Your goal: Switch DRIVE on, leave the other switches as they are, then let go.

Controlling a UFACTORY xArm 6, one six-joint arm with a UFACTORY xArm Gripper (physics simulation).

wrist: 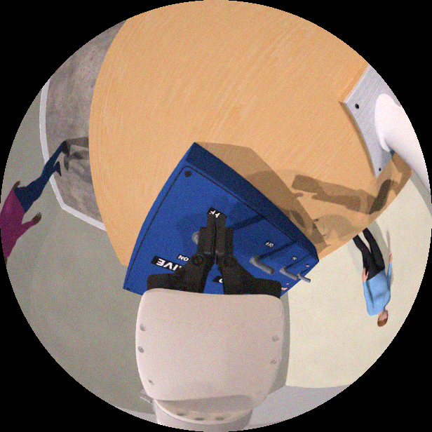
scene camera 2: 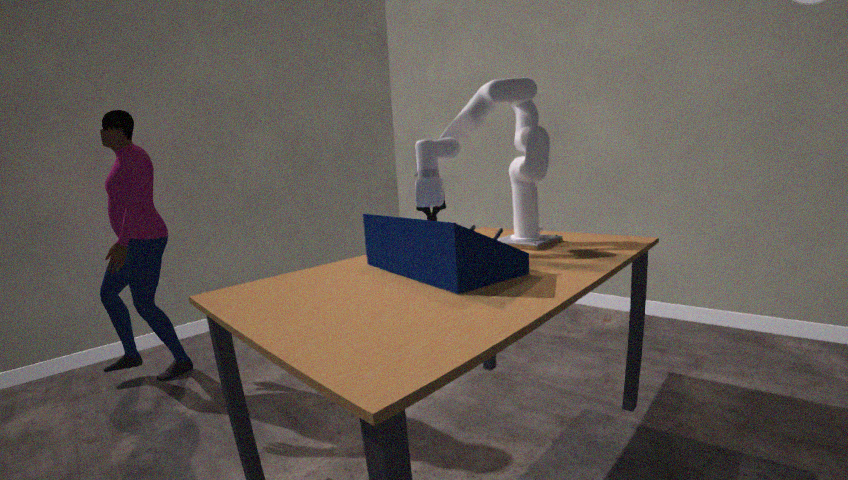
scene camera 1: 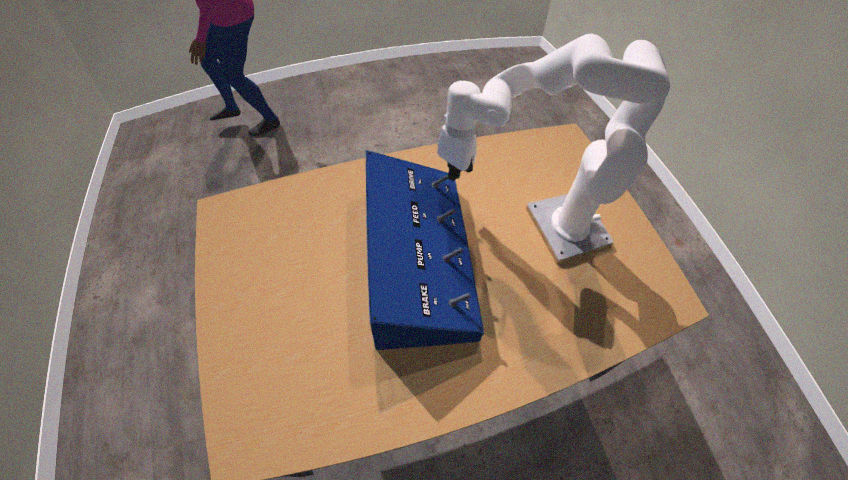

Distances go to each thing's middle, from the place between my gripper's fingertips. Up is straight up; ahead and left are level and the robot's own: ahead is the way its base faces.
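Position of the blue switch panel (scene camera 1: 411, 283) relative to my hand: 17 cm to the left of it, 15 cm ahead of it, 2 cm below it.
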